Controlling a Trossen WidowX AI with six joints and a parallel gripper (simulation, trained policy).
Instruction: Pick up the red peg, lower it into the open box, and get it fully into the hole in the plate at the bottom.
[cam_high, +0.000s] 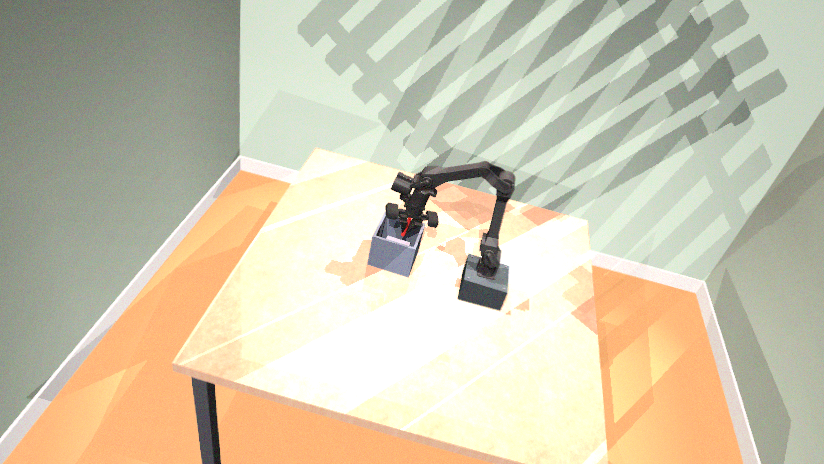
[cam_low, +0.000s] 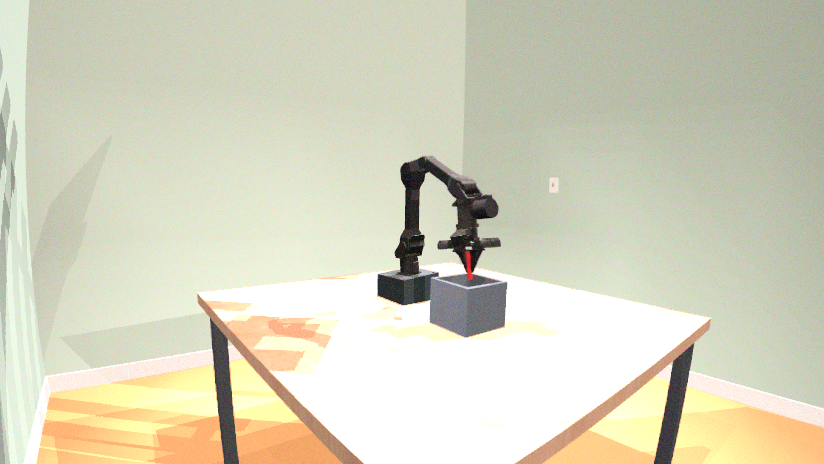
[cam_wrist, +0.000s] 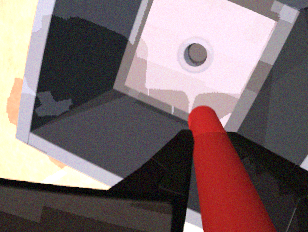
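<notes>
Now: gripper tip 20 mm below the red peg. Round my gripper tip: plate 110 mm below, 30 mm to the right, 20 mm ahead.
</notes>
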